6 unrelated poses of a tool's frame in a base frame.
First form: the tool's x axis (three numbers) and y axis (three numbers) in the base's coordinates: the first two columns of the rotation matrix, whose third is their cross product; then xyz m.
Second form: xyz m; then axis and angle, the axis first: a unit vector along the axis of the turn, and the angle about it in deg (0 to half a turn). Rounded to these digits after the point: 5 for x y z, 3 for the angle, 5 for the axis.
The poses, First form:
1: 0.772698 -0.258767 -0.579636 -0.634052 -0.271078 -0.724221 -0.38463 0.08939 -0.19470
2: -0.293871 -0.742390 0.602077 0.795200 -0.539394 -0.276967 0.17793 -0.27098 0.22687
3: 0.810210 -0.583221 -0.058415 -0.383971 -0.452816 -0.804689 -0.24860 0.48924 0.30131
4: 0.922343 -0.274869 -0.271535 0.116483 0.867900 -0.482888 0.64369 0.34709 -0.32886
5: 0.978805 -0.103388 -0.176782 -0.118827 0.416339 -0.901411 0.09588 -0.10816 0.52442
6: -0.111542 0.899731 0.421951 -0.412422 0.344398 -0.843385 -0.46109 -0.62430 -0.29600
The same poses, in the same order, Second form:
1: -0.38463 0.08939 -0.19470 -0.91745 0.33885 0.20850 115.846
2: 0.17793 -0.27098 0.22687 -0.40128 -0.04267 -0.91496 122.834
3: -0.24860 0.48924 0.30131 -0.93947 0.31840 -0.12656 128.076
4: 0.64369 0.34709 -0.32886 -0.76700 0.54740 -0.33477 35.769
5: 0.09588 -0.10816 0.52442 -0.98232 0.18701 0.00840 66.722
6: -0.46109 -0.62430 -0.29600 -0.29468 -0.67927 0.67213 102.547
